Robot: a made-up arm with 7 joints.
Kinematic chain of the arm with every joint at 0, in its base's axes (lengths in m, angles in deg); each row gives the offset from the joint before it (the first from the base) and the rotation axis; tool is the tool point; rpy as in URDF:
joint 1: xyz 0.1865 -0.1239 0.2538 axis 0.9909 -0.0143 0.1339
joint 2: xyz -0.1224 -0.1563 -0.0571 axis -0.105 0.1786 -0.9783
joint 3: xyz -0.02 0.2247 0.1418 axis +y
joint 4: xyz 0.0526 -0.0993 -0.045 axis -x
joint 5: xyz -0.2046 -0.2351 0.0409 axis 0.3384 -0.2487 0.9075
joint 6: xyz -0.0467 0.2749 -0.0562 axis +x
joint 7: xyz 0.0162 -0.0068 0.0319 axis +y
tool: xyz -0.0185 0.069 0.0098 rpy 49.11 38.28 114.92
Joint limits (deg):
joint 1: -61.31..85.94
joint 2: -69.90..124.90
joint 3: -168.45..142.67
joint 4: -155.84..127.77
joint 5: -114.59..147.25
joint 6: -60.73..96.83
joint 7: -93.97..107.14
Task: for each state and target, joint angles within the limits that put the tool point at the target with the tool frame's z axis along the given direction. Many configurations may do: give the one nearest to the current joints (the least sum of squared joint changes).
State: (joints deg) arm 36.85 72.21 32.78 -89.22 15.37 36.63 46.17
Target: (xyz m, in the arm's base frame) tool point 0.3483 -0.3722 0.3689 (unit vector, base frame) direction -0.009 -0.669 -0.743
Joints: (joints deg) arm 40.08 108.93 53.68 -48.55 9.36 11.65 35.31
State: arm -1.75 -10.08 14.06 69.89 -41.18 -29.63 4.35
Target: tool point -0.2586 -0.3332 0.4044 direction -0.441 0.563 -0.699
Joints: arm -9.16 -52.89 52.19 55.24 -3.27 -1.20 3.39
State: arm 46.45 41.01 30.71 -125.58 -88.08 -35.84 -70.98
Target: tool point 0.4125 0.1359 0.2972 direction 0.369 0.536 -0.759
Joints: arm 72.60 75.13 40.81 -115.23 -114.59 -21.35 -61.88
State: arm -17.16 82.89 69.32 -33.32 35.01 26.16 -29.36
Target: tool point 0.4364 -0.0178 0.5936 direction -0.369 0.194 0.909
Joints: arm -10.66 124.90 54.36 -63.12 61.19 -0.12 -25.45
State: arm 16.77 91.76 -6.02 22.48 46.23 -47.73 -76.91
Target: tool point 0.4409 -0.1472 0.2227 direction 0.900 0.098 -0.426
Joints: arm 50.38 124.90 21.83 6.47 9.07 -44.79 -49.06
